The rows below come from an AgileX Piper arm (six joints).
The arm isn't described. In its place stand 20 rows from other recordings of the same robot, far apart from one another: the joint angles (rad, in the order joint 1, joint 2, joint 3, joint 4, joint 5, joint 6), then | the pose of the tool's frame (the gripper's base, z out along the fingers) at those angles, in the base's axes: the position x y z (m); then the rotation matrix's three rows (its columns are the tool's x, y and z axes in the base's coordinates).
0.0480 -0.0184 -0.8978 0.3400 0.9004 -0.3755 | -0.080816 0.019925 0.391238; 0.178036 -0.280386 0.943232; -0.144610 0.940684 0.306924; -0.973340 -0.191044 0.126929
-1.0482 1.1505 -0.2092 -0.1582 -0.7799 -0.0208 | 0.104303 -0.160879 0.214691; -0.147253 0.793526 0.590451; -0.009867 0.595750 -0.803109; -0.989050 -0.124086 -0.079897
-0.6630 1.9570 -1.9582 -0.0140 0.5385 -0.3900 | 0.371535 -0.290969 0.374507; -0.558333 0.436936 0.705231; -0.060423 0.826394 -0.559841; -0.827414 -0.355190 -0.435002
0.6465 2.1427 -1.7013 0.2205 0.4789 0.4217 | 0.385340 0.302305 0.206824; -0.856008 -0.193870 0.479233; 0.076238 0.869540 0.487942; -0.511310 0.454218 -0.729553
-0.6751 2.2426 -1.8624 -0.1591 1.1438 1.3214 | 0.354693 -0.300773 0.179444; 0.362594 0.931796 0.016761; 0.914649 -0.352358 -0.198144; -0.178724 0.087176 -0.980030
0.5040 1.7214 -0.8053 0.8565 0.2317 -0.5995 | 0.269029 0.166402 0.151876; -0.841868 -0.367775 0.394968; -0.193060 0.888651 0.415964; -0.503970 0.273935 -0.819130
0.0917 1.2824 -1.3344 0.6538 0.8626 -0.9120 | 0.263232 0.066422 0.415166; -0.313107 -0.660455 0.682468; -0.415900 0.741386 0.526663; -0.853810 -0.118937 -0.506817
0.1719 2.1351 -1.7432 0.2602 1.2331 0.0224 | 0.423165 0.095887 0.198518; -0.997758 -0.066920 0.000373; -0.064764 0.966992 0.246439; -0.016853 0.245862 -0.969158
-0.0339 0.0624 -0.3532 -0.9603 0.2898 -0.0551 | 0.031300 -0.022381 0.310456; -0.106989 0.316243 0.942626; -0.812417 0.518741 -0.266244; -0.573177 -0.794291 0.201422
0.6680 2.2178 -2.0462 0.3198 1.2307 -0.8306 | 0.357091 0.316100 0.242110; -0.136522 -0.990471 0.018147; -0.910423 0.132667 0.391829; -0.390503 0.036972 -0.919859
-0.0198 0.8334 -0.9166 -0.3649 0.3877 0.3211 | 0.170298 -0.015652 0.404806; -0.195611 0.148317 0.969401; -0.014784 0.987939 -0.154136; -0.980570 -0.044483 -0.191059
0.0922 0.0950 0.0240 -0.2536 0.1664 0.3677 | 0.063171 0.002043 0.184795; -0.195663 -0.028647 0.980253; 0.099494 0.993836 0.048903; -0.975611 0.107098 -0.191606
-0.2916 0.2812 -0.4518 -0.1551 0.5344 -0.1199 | 0.058918 -0.025160 0.299344; -0.338612 0.283288 0.897268; -0.159553 0.922504 -0.351468; -0.927300 -0.262173 -0.267171
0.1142 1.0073 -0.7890 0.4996 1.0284 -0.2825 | 0.165534 0.056570 0.297418; -0.883190 -0.295725 0.364036; -0.108543 0.883975 0.454760; -0.456282 0.362126 -0.812817
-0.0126 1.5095 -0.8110 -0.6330 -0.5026 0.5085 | 0.325092 0.021837 0.264500; -0.175687 -0.279109 0.944051; -0.058069 0.960235 0.273088; -0.982732 -0.006842 -0.184909
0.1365 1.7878 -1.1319 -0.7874 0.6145 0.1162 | 0.366015 0.012751 0.202712; -0.760306 -0.388512 0.520570; -0.602246 0.721896 -0.340831; -0.243380 -0.572647 -0.782842
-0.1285 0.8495 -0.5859 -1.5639 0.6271 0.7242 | 0.157498 -0.074192 0.324918; -0.622308 0.319284 0.714696; -0.526525 0.504878 -0.684010; -0.579228 -0.801970 -0.146078
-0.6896 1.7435 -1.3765 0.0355 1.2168 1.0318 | 0.264548 -0.214236 0.255749; 0.161312 0.983776 0.078500; 0.986865 -0.160096 -0.021584; -0.008666 0.080951 -0.996680
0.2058 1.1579 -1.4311 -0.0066 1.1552 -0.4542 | 0.208304 0.042923 0.441217; -0.538682 -0.487875 0.686877; -0.563091 0.814923 0.137221; -0.626698 -0.312855 -0.713702
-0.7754 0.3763 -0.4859 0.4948 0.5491 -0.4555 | 0.071102 -0.038114 0.307469; -0.221332 0.503731 0.835026; 0.184184 0.862444 -0.471451; -0.957647 0.049451 -0.283665
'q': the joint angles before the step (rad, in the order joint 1, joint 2, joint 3, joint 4, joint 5, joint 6). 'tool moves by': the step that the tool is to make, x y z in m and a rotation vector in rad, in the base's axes. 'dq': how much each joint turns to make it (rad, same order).
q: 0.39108, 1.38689, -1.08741, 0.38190, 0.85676, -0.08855
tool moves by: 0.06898, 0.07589, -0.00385, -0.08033, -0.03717, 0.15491
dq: 0.13137, 0.34895, -0.39185, -0.09843, 0.04456, 0.01117
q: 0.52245, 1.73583, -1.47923, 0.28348, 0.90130, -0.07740
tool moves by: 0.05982, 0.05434, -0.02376, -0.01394, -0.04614, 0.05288
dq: 0.04251, 0.30189, -0.35316, -0.03692, 0.01968, 0.00001
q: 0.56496, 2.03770, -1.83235, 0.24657, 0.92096, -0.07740
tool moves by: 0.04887, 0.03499, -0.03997, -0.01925, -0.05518, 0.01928
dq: 0.01262, 0.27411, -0.32004, -0.04645, 0.01017, -0.00001
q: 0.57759, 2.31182, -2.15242, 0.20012, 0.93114, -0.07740
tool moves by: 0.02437, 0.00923, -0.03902, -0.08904, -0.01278, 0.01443
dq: 0.00000, 0.17695, -0.19745, -0.08235, 0.05912, 0.00001
